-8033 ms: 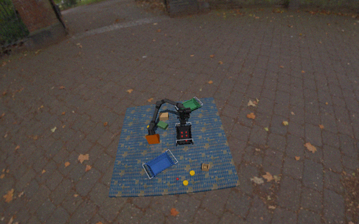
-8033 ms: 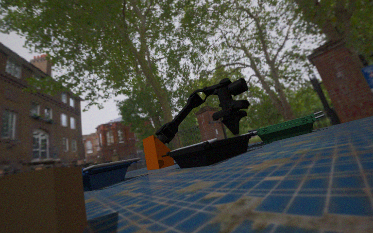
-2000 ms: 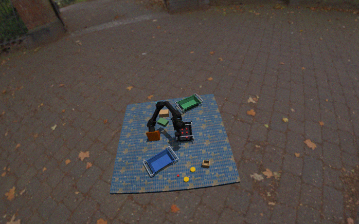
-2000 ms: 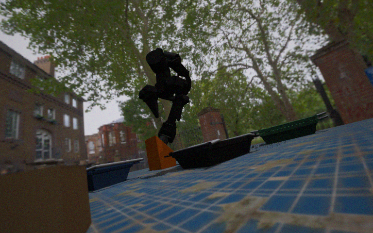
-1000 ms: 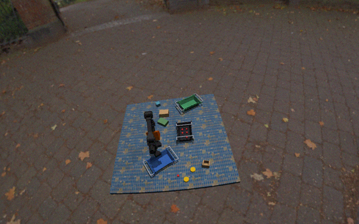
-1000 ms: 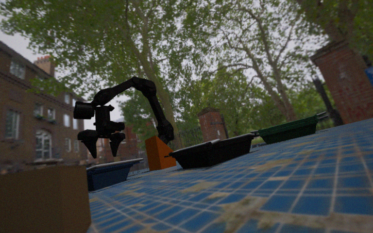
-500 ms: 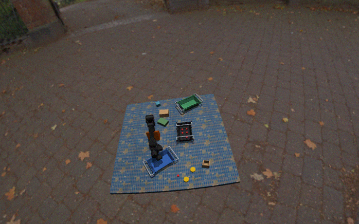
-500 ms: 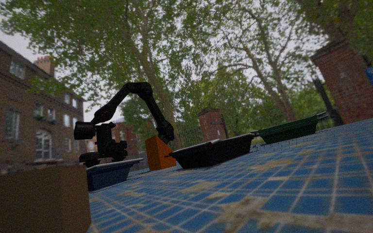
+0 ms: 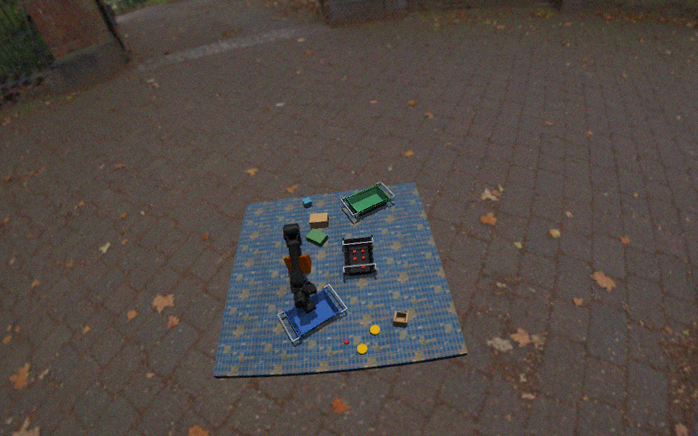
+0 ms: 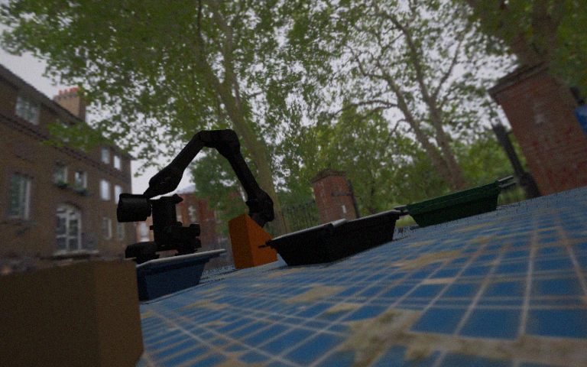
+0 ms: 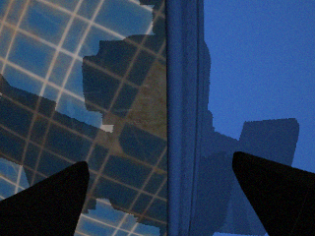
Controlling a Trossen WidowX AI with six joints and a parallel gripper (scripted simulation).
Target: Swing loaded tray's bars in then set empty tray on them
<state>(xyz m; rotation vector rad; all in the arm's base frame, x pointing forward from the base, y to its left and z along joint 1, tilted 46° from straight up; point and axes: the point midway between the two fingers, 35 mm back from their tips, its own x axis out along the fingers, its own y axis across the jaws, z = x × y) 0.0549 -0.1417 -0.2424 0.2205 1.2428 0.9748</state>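
Now: the blue tray 4 cm ahead of my gripper tip, 7 cm to the right of it and 3 cm above it. The rest, counted from my gripper tip: small brown box (50 cm ahead, 15 cm to the right); red dot (21 cm ahead, 23 cm to the right); green block (5 cm ahead, 48 cm to the left, 1 cm above).
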